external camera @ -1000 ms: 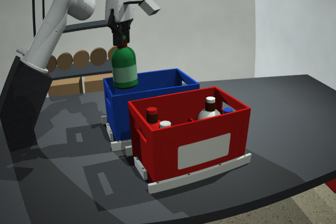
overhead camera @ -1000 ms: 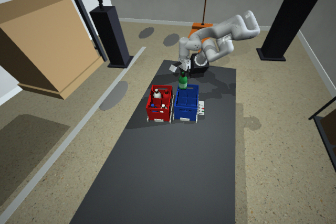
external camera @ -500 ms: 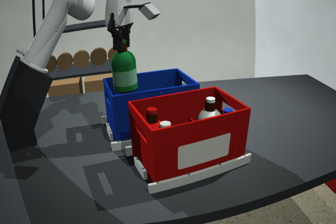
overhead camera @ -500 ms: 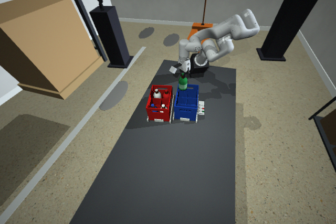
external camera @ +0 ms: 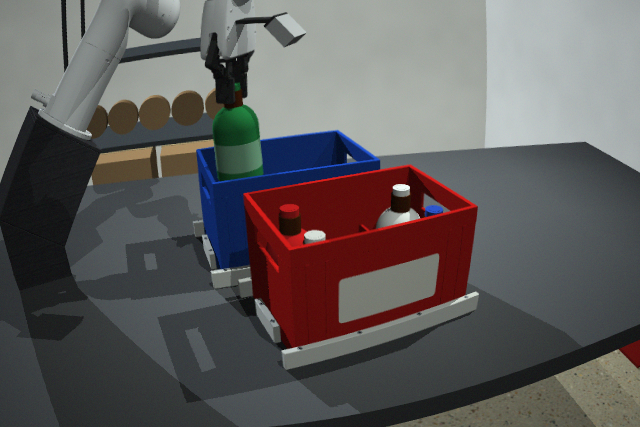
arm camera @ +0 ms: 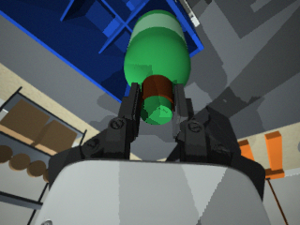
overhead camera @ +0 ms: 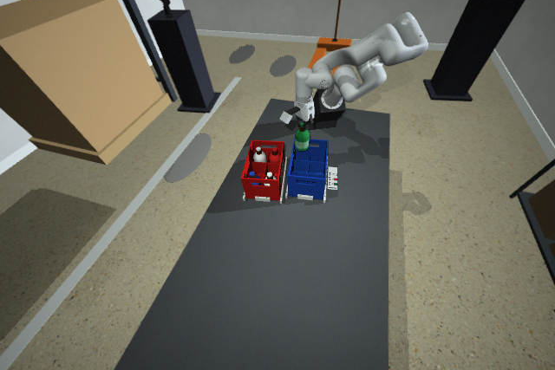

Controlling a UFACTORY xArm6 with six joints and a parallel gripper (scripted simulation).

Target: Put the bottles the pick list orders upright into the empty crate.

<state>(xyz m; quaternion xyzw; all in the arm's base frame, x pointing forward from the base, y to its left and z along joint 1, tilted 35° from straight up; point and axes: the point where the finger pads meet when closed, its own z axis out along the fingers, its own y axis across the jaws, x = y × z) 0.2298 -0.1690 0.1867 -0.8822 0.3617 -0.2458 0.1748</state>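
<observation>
The green-capped bottle is 70 mm below my hand. Round my hand: red-capped bottle: 220 mm below, 150 mm to the right, 40 mm ahead; blue crate: 220 mm below, 90 mm ahead, 40 mm to the left; red crate: 220 mm below, 190 mm to the right, 130 mm ahead.
</observation>
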